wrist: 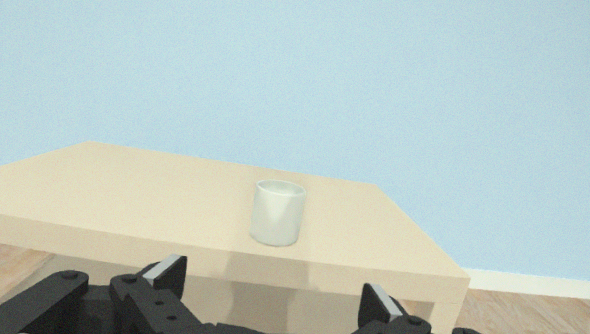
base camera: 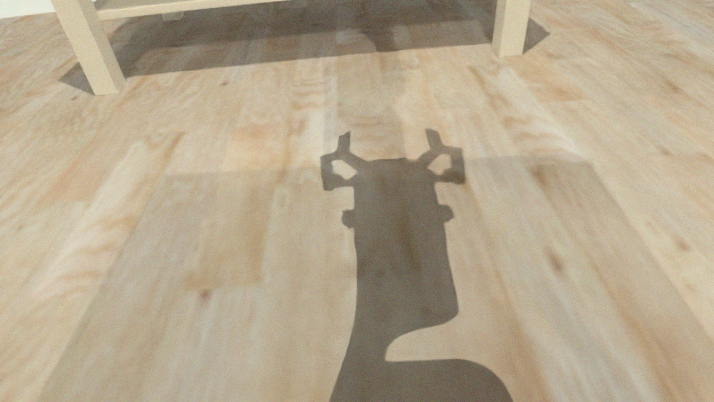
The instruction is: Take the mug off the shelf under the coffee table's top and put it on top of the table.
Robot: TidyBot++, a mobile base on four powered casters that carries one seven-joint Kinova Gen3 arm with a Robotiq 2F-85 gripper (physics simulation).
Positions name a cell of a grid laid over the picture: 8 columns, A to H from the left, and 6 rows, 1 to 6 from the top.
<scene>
I see my gripper (wrist: D6), a coffee table (wrist: B4) and a white mug (wrist: D4).
The base camera view does not show the white mug: it is out of frame.
</scene>
